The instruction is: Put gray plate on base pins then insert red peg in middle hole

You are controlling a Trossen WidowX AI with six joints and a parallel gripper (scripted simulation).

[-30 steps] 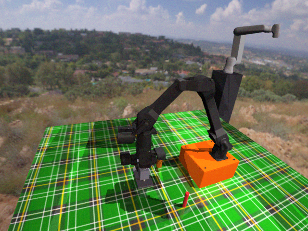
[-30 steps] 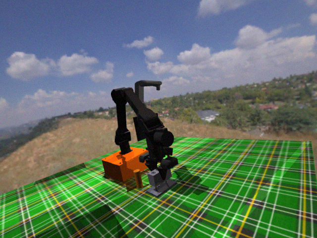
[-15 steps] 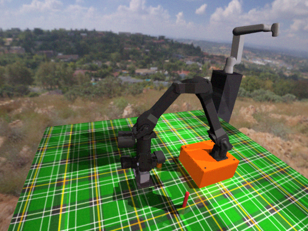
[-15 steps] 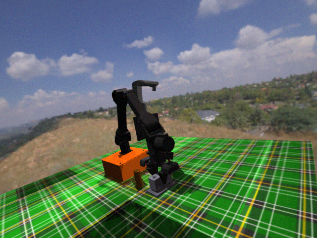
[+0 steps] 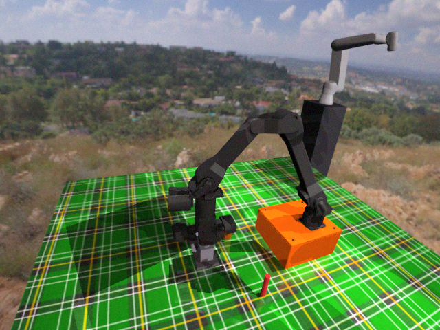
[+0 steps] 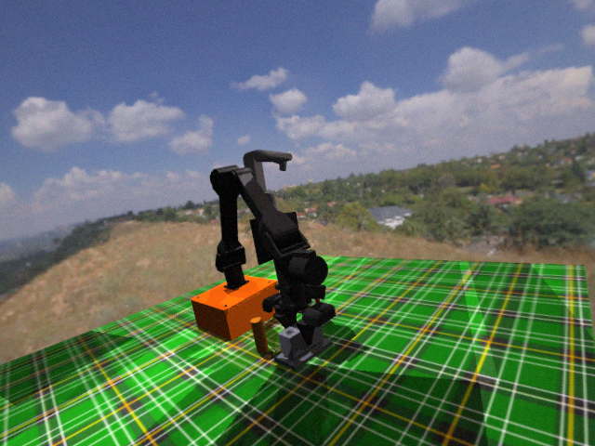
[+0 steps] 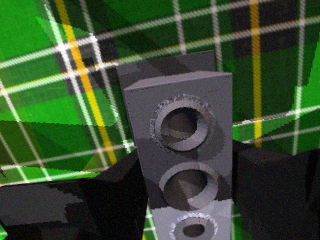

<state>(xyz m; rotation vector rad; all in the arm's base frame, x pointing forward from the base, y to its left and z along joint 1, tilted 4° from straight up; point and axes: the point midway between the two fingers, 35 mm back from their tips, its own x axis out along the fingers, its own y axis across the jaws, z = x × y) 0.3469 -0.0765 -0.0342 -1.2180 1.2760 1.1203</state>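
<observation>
My gripper tip is 20 mm above the dark gray base. From my gripper tip the other things lie so: gray plate: 30 mm above; short brown post: 100 mm behind, 40 mm to the right, 20 mm above; red peg: 110 mm behind, 190 mm to the left, 20 mm above.
</observation>
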